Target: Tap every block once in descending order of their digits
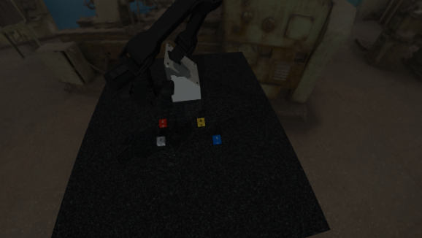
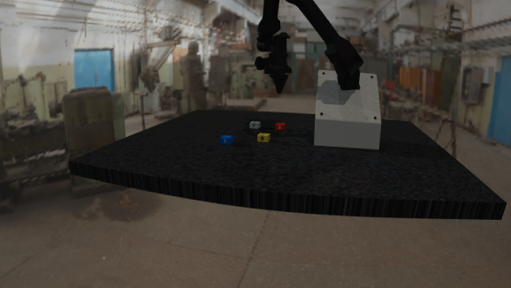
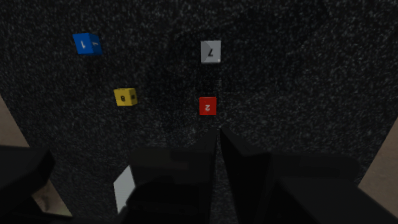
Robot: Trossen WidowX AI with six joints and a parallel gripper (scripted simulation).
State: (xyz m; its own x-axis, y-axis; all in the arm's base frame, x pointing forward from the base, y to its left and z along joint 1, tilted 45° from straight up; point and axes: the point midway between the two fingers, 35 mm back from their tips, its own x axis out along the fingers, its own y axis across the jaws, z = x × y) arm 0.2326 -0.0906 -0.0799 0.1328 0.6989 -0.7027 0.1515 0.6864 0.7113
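My gripper tip is 1 cm past the red block, 1 cm to the right of it and 12 cm above it. Also, from my gripper tip: blue block: 14 cm ahead, 21 cm to the left, 12 cm below; white block: 9 cm ahead, 1 cm to the right, 12 cm below; yellow block: 4 cm ahead, 18 cm to the left, 12 cm below.
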